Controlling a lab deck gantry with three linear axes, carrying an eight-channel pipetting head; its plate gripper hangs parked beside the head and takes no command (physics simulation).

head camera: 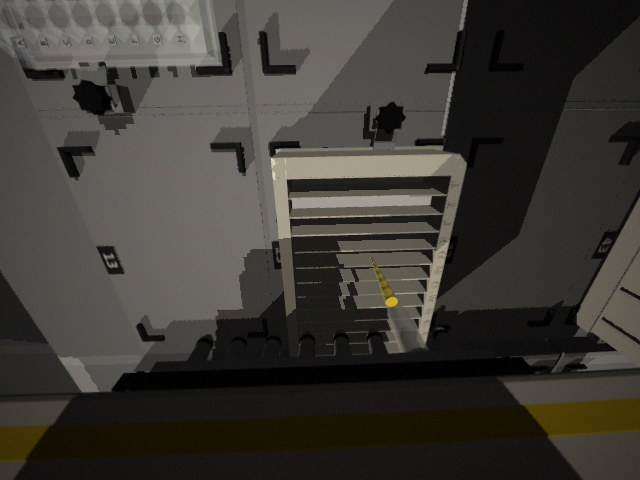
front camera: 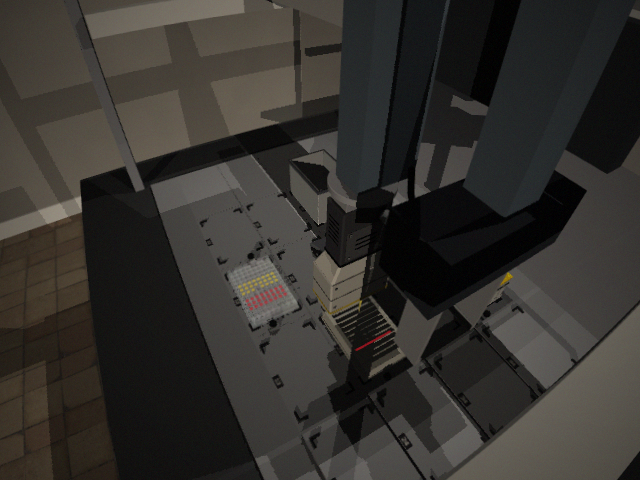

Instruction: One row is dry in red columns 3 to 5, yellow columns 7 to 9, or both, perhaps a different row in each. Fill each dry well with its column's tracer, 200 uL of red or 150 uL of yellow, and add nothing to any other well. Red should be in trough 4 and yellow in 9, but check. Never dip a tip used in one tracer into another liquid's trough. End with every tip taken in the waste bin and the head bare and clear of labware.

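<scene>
There's a clear pipette tip [head camera: 408, 338] that I can see here.
</scene>
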